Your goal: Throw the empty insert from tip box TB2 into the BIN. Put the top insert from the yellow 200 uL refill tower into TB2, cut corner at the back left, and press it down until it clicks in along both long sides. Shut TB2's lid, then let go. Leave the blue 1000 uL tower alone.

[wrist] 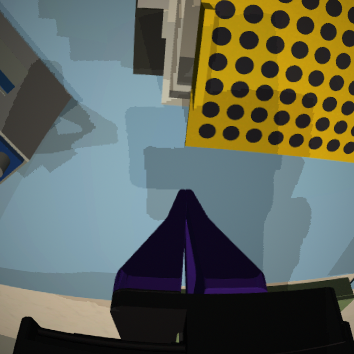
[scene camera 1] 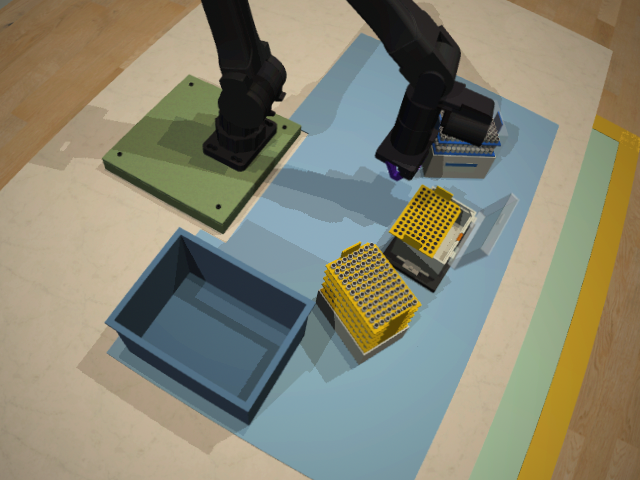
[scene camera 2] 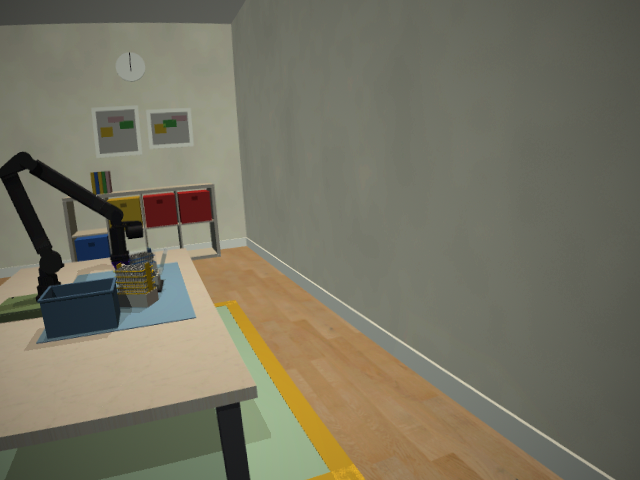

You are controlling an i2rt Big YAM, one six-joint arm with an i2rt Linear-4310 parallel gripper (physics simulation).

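Note:
The empty yellow insert [scene camera 1: 426,219] [wrist: 267,81] sits askew on tip box TB2 [scene camera 1: 421,254] [wrist: 172,95], shifted toward the arm's base and overhanging that long side. TB2's clear lid [scene camera 1: 493,227] stands open on the far side from the base. My gripper [scene camera 1: 397,174] [wrist: 184,197] is shut and empty, with its purple fingertips together, above the mat beside TB2's end nearer the blue tower, apart from the insert. The yellow refill tower [scene camera 1: 369,289] [scene camera 2: 135,283] stands beside TB2, its top insert full of tips. The BIN [scene camera 1: 180,379] [scene camera 2: 82,315] is empty.
The blue 1000 uL tower [scene camera 1: 457,167] [wrist: 35,110] stands close to the gripper on the side away from the yellow tower, partly hidden by the wrist in scene camera 1. The arm stands on a green base plate [scene camera 1: 165,170]. A blue mat [scene camera 1: 372,403] lies under the boxes.

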